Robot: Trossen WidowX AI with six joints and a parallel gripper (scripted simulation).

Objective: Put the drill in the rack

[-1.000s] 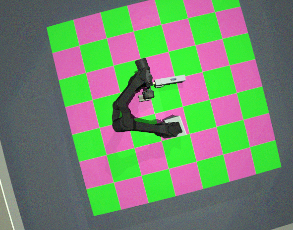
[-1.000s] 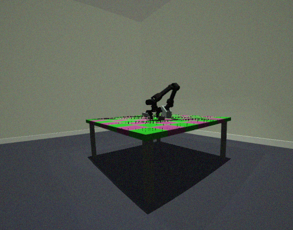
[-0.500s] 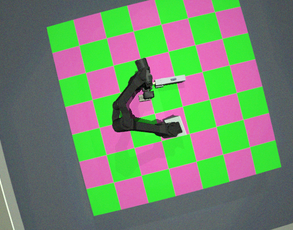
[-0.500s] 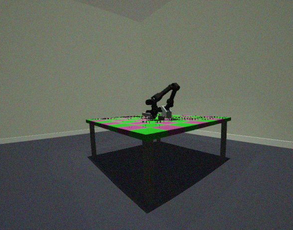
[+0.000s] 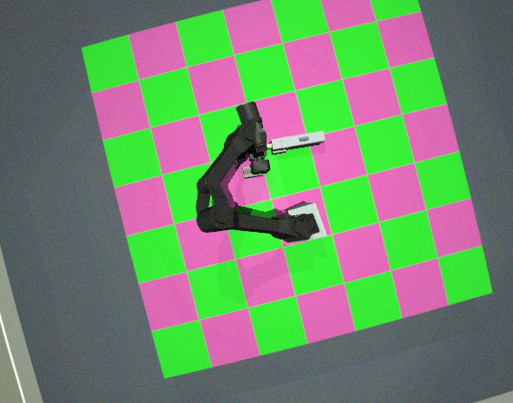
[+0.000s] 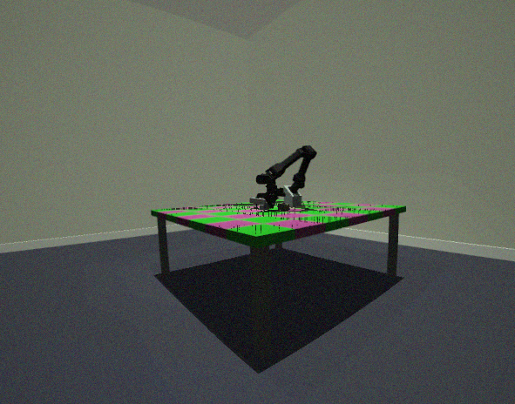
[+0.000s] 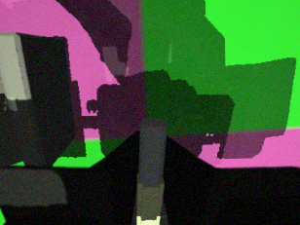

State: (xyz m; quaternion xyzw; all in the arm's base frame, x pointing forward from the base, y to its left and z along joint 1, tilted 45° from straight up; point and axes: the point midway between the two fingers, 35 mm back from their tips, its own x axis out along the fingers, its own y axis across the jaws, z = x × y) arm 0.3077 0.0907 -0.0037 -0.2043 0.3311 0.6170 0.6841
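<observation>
My gripper tip is now 10 mm past the drill, 40 mm to the left of it and 40 mm below it. Also, from my gripper tip: small dark pin (30 mm behind, 160 mm to the right, 40 mm above); then grey holder block (30 mm behind, 140 mm to the right, 30 mm above); then rack (70 mm behind, 40 mm to the left, 10 mm above).
</observation>
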